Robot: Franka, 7 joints.
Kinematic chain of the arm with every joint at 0, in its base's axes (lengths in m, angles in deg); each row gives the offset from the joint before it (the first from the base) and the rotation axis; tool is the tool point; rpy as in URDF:
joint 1: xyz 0 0 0.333 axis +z
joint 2: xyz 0 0 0 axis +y
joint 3: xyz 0 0 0.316 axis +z
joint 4: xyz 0.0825 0 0 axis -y
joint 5: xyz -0.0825 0 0.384 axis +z
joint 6: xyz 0 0 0 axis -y
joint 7: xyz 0.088 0 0 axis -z
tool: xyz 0 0 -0.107 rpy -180 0 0
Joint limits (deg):
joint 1: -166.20..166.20
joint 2: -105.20..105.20
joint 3: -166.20..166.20
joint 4: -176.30..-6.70
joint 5: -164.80..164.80
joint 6: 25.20..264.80
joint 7: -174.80..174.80
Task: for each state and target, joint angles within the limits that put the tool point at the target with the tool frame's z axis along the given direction. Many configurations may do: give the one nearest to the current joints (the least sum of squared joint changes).
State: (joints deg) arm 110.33 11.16 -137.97 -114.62 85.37 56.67 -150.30
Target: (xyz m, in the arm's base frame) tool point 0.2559 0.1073 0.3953 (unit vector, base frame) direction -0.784 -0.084 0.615
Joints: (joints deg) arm 107.80 -20.98 -97.24 -142.50 39.21 25.20 -150.30
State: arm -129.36 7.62 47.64 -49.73 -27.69 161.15 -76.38
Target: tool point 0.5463 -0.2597 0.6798 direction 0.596 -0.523 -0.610
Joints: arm -99.21 -4.64 70.91 -99.11 -14.19 147.99 -76.38
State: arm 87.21 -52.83 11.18 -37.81 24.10 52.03 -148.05
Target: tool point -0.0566 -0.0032 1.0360 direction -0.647 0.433 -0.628
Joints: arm 104.79 -32.52 -4.32 -44.28 38.03 58.46 -148.05
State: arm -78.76 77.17 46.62 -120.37 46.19 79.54 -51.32
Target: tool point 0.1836 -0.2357 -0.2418 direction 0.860 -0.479 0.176
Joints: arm -111.41 104.68 16.31 -103.67 95.71 93.24 -51.32
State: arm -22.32 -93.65 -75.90 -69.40 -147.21 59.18 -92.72
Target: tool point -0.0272 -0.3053 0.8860 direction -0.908 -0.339 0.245
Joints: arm -1.32 -56.63 -26.85 -115.15 -149.29 62.34 -92.72
